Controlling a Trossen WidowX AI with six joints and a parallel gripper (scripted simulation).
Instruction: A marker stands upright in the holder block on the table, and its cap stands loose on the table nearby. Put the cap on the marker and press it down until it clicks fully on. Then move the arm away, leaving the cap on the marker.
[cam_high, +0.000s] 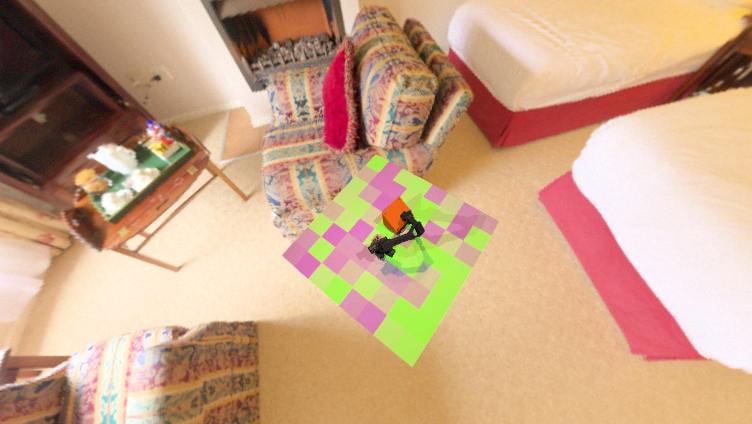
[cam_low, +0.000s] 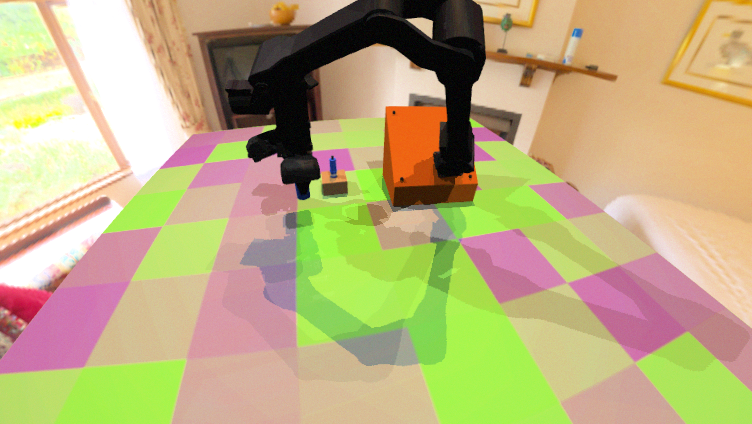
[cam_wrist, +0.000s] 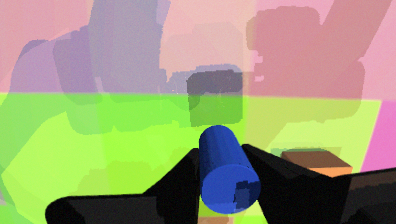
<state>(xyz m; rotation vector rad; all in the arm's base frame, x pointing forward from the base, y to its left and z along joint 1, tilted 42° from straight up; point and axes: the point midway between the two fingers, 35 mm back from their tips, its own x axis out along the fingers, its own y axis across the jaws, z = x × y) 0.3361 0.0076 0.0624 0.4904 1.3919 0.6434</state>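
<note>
Now: gripper tip 7 cm past the brown holder block, 12 cm to the left of it and 6 cm above it. Round my gripper tip: blue cap: 1 cm above.
</note>
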